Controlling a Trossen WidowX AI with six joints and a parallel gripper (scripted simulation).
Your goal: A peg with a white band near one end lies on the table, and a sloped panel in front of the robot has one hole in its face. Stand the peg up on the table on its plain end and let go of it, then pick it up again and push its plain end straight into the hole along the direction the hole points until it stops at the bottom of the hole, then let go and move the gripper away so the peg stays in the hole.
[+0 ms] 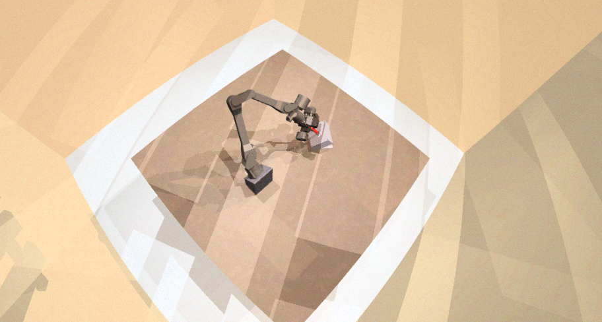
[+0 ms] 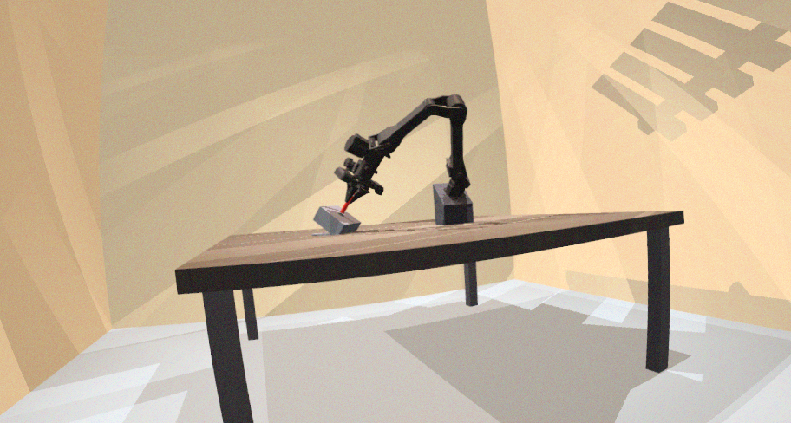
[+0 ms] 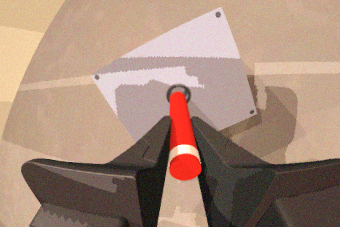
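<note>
My gripper tip is now 60 mm above the grey sloped panel, 30 mm to the left of it and 30 mm short of it. Round my gripper tip: red peg 10 mm to the left, 10 mm behind, 10 mm above.
</note>
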